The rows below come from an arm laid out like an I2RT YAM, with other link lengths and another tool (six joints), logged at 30 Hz.
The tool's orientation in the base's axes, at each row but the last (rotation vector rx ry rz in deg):
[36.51 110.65 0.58]
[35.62 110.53 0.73]
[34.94 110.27 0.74]
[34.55 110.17 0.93]
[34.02 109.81 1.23]
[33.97 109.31 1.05]
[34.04 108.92 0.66]
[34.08 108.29 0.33]
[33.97 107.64 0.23]
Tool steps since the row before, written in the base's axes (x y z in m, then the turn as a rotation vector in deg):
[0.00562 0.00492 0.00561 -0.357 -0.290 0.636]
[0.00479 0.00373 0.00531 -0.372 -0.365 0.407]
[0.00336 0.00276 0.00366 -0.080 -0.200 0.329]
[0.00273 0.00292 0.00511 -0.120 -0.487 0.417]
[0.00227 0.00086 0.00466 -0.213 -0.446 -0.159]
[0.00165 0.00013 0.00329 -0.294 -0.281 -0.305]
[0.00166 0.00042 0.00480 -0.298 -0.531 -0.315]
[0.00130 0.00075 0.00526 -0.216 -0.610 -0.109]
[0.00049 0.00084 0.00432 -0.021 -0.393 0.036]
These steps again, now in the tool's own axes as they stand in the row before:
[-0.00433 0.00823 0.00094 -0.556 -0.218 -0.509]
[-0.00439 0.00672 0.00077 -0.389 -0.354 -0.401]
[-0.00300 0.00479 0.00058 -0.341 -0.114 -0.159]
[-0.00400 0.00508 -0.00059 -0.524 -0.355 -0.157]
[-0.00434 0.00296 -0.00021 0.017 -0.519 -0.005]
[-0.00327 0.00169 0.00004 0.234 -0.447 -0.058]
[-0.00447 0.00237 -0.00062 0.142 -0.671 0.009]
[-0.00465 0.00264 -0.00116 -0.092 -0.649 0.020]
[-0.00358 0.00214 -0.00148 -0.183 -0.342 0.075]

